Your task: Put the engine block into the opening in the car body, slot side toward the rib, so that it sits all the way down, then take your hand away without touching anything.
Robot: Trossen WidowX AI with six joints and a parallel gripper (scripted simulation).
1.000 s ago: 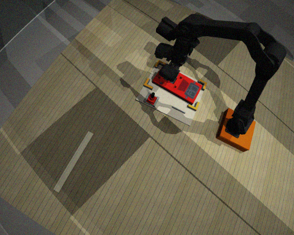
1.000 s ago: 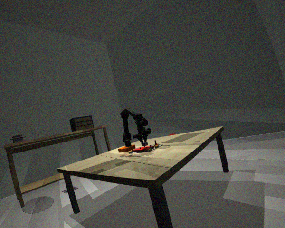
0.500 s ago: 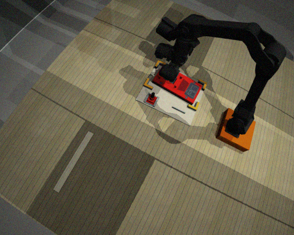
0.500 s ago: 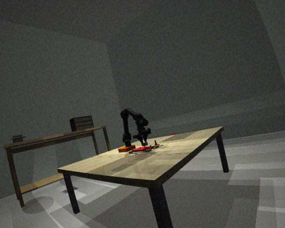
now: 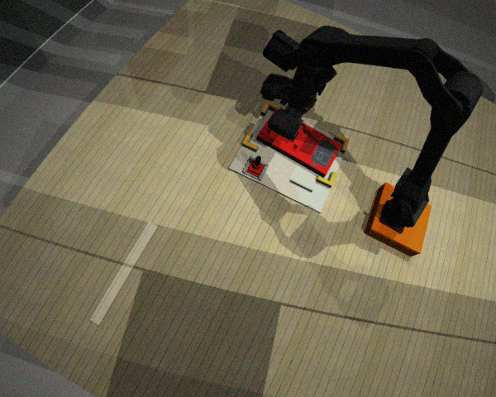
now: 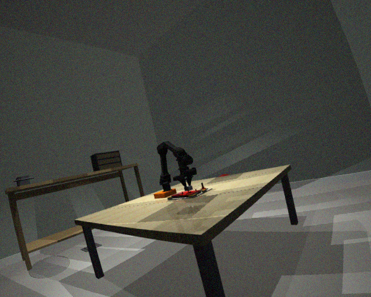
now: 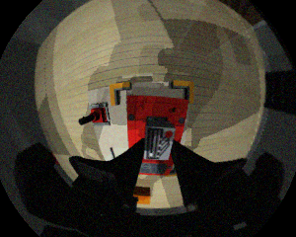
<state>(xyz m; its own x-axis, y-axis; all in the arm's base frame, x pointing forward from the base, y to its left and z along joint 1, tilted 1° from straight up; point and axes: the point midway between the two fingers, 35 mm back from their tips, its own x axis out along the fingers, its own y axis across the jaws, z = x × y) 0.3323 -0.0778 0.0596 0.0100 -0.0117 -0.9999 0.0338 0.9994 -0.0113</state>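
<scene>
My gripper tip is now 50 mm above the grey plate, 30 mm to the right of it and 30 mm past it. The rest, counted from my gripper tip: grey engine block 10 mm below.
</scene>
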